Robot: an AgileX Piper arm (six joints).
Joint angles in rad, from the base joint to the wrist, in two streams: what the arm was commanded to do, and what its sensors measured. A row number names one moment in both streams.
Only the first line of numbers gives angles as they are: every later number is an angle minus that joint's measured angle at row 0.
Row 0, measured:
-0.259 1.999 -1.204 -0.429 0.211 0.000
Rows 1 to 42, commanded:
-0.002 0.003 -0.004 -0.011 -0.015 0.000
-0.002 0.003 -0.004 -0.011 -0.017 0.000
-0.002 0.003 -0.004 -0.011 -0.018 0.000
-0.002 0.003 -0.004 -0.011 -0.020 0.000
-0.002 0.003 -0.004 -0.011 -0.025 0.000
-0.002 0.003 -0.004 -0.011 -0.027 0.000
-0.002 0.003 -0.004 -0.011 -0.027 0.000
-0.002 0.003 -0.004 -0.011 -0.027 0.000
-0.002 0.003 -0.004 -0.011 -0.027 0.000
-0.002 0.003 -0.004 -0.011 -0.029 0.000
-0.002 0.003 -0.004 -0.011 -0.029 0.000
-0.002 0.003 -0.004 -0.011 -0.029 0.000
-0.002 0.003 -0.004 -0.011 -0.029 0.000
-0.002 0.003 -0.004 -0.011 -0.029 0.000
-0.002 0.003 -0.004 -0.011 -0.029 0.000
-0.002 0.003 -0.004 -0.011 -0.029 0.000
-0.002 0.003 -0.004 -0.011 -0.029 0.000
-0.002 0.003 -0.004 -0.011 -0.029 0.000
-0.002 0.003 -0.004 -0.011 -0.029 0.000
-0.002 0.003 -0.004 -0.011 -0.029 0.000
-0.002 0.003 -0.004 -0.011 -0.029 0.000
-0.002 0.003 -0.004 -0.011 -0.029 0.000
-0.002 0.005 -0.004 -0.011 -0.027 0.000
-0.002 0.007 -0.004 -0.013 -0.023 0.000
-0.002 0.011 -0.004 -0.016 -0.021 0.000
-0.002 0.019 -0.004 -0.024 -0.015 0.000
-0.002 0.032 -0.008 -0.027 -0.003 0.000
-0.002 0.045 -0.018 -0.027 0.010 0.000
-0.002 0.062 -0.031 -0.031 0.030 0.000
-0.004 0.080 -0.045 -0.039 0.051 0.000
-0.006 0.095 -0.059 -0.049 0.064 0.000
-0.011 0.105 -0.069 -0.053 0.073 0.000
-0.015 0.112 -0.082 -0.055 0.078 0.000
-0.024 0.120 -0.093 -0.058 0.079 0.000
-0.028 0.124 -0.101 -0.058 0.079 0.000
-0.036 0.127 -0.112 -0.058 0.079 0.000
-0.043 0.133 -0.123 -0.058 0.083 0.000
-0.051 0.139 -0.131 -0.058 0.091 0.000
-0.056 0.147 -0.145 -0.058 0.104 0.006
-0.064 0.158 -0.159 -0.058 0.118 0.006
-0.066 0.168 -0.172 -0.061 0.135 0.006
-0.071 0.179 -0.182 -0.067 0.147 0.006
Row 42, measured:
-0.050 0.144 -0.142 -0.047 0.098 0.000
